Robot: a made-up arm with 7 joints.
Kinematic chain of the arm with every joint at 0, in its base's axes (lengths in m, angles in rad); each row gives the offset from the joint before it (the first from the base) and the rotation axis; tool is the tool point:
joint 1: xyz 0 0 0.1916 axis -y
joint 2: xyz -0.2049 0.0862 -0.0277 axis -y
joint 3: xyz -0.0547 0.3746 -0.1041 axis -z
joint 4: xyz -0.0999 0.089 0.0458 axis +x
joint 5: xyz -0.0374 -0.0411 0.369 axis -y
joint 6: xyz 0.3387 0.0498 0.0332 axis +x
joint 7: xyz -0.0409 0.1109 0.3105 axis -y
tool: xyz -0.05 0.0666 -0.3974
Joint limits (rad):
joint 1: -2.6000..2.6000
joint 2: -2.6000..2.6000
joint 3: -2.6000..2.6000
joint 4: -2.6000..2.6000
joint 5: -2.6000..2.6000
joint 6: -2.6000..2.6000
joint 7: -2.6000..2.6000
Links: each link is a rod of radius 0.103 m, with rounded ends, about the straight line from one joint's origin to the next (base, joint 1, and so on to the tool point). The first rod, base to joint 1, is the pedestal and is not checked.
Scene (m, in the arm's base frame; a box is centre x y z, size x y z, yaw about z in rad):
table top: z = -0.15
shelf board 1: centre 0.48 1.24 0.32 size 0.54 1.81 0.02 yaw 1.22
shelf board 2: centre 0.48 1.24 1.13 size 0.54 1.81 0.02 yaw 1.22
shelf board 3: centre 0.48 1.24 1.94 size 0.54 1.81 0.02 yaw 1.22
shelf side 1: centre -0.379 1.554 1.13 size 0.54 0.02 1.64 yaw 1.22
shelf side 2: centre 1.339 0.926 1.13 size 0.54 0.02 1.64 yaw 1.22
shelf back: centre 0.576 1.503 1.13 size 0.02 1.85 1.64 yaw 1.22
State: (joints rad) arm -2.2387 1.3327 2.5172 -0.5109 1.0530 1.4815 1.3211
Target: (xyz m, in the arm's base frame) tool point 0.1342 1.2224 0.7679
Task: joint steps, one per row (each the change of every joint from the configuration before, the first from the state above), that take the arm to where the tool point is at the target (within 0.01 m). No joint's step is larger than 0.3 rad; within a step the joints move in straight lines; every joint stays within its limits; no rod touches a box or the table.
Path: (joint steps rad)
1: 0.1748 0.1666 -0.1122 0.2749 0.0079 0.1488 -0.0300
2: 0.1748 0.1667 -0.1121 0.2748 0.0079 0.1487 -0.0301
3: 0.1747 0.1666 -0.1122 0.2749 0.0079 0.1488 -0.0300
4: 0.1748 0.1666 -0.1122 0.2748 0.0079 0.1488 -0.0300
5: -0.2857 -0.2351 0.2658 0.2520 0.1906 -0.1360 -0.2578
6: -0.2858 -0.2351 0.2657 0.2520 0.1905 -0.1360 -0.2578

